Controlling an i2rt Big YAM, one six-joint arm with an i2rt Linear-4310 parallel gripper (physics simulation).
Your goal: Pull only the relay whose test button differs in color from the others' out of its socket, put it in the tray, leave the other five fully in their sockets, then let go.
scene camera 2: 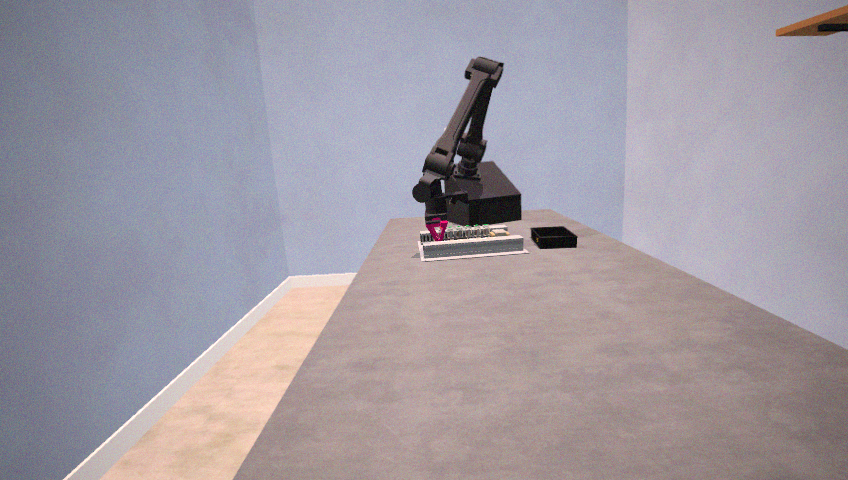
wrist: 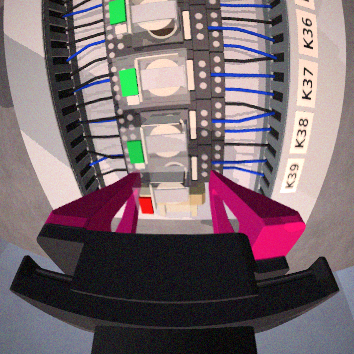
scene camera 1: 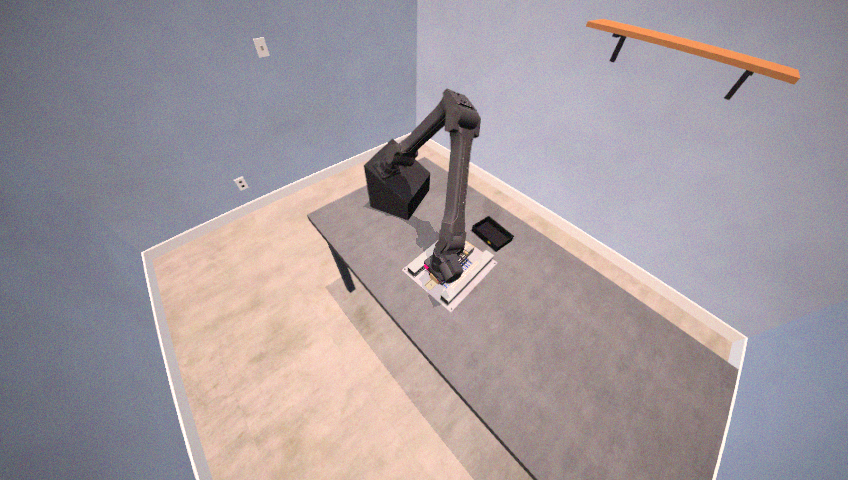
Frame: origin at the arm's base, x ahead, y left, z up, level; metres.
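Seen in the pictures: gripper, fingertip midpoint: point(wrist: 174, 177) point(scene camera 1: 436, 277); arm's base, origin of the base link: point(scene camera 2: 465, 173) point(scene camera 1: 386, 168).
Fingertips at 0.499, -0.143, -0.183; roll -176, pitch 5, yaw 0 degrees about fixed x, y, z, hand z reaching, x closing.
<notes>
Pixels of each thing's top centre, then the offset from my fingertips to it, as dx, dy, dz. "spot": a spot on its surface instead. Level surfaces: height alone.
- relay with the red test button, middle of its top: point(wrist: 161, 206) -0.003, +0.009, +0.042
- black tray, surface spot: point(scene camera 2: 557, 242) point(scene camera 1: 504, 244) spot: +0.078, +0.358, -0.009
- grey wire duct, middle of its top: point(wrist: 320, 41) point(scene camera 2: 472, 240) point(scene camera 1: 468, 273) +0.081, +0.100, +0.016
- grey table, its level: dz -0.027
The relay with the red test button point(wrist: 170, 193) sits at the near end of the row, by the label K39, in the wrist view. My gripper point(wrist: 174, 177) point(scene camera 2: 437, 237) is shut on it, with one magenta finger at each side. How deep it sits in its socket is hidden. Relays with green buttons point(wrist: 166, 142) point(wrist: 162, 77) point(wrist: 152, 17) stand in line beyond it, in their sockets. In scene camera 1 the arm covers the relays. The black tray point(scene camera 1: 506, 242) point(scene camera 2: 557, 242) stands on the table to the right of the panel.
A grey wire duct point(scene camera 2: 473, 246) runs along the panel's near side. Blue and black wires point(wrist: 250, 76) line both sides of the relay row. The arm's black base block point(scene camera 1: 397, 190) point(scene camera 2: 493, 208) stands behind, on the grey table point(scene camera 1: 535, 333) point(scene camera 2: 535, 356).
</notes>
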